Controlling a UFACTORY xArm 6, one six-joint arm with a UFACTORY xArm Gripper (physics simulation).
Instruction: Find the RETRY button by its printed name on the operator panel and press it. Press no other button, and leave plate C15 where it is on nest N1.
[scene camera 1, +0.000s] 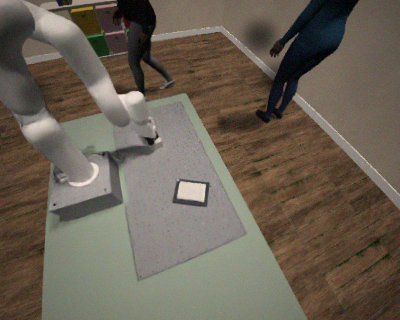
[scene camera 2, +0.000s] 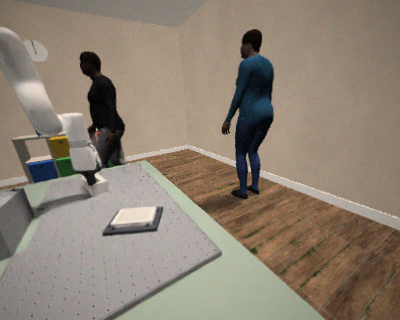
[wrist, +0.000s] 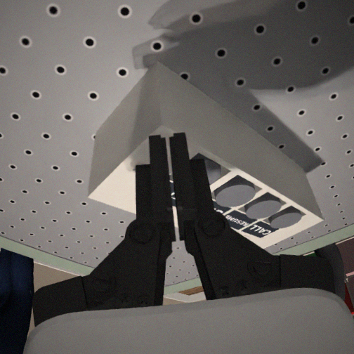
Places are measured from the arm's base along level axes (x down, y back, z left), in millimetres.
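Pixels of known places: gripper, between the fingertips: (scene camera 1: 151, 143) (scene camera 2: 92, 184); arm's base, origin of its link: (scene camera 1: 84, 174).
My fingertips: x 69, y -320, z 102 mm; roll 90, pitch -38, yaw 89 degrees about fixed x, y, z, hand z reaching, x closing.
Note:
Ahead of a thing's pixels: the offset from my fingertips to its middle. Level surfaces: height alone.
The operator panel {dx +25, dy -10, dz +70 mm} (scene camera 1: 158, 145) (scene camera 2: 100, 185) (wrist: 210, 120) is a pale wedge-shaped box with a row of round grey buttons. In the wrist view the CALL label (wrist: 263, 230) and RESUME label (wrist: 239, 220) are readable. The word RETRY is not readable; the grey button (wrist: 211, 169) beside the right finger is partly covered, and a dark label behind the fingers is mostly hidden. My gripper (scene camera 1: 152, 141) (scene camera 2: 91, 182) (wrist: 168, 154) is shut and empty, its tips over the panel's end; contact cannot be told. Plate C15 {dx +34, dy -90, dz -328 mm} (scene camera 1: 191, 191) (scene camera 2: 134, 216) lies on nest N1 {dx +42, dy -90, dz -328 mm} (scene camera 1: 190, 203) (scene camera 2: 158, 221).
The perforated grey board {dx +52 mm} (scene camera 1: 160, 240) (scene camera 2: 100, 280) (wrist: 40, 60) lies on the green table {dx +66 mm} (scene camera 1: 80, 270) (scene camera 2: 215, 295). The robot's base block (scene camera 1: 87, 197) (scene camera 2: 11, 220) stands beside the board. Two people (scene camera 1: 141, 25) (scene camera 1: 312, 40) stand on the floor beyond the table.

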